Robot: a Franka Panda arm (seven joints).
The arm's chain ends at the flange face. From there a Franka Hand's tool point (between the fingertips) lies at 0.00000 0.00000 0.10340 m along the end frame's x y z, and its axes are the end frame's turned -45 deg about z.
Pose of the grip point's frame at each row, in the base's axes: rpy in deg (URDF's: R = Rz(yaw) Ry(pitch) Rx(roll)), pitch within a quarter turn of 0, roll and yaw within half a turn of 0; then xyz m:
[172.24 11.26 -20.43 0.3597 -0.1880 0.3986]
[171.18 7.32 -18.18 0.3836 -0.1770 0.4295]
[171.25 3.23 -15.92 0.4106 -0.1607 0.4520]
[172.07 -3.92 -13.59 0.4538 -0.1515 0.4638]
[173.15 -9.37 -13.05 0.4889 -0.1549 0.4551]
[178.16 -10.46 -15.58 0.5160 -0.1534 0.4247]
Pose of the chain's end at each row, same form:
[166.59 2.55 -64.96 0.3833 -0.1819 0.4991]
[168.60 -1.00 -62.51 0.4009 -0.1660 0.5308]
[171.51 -3.87 -60.39 0.4205 -0.1472 0.5540]
[177.16 -8.38 -58.65 0.4503 -0.1360 0.5660]
[-178.13 -11.44 -58.80 0.4754 -0.1391 0.5564]
[-173.84 -8.67 -61.22 0.4988 -0.1452 0.5263]

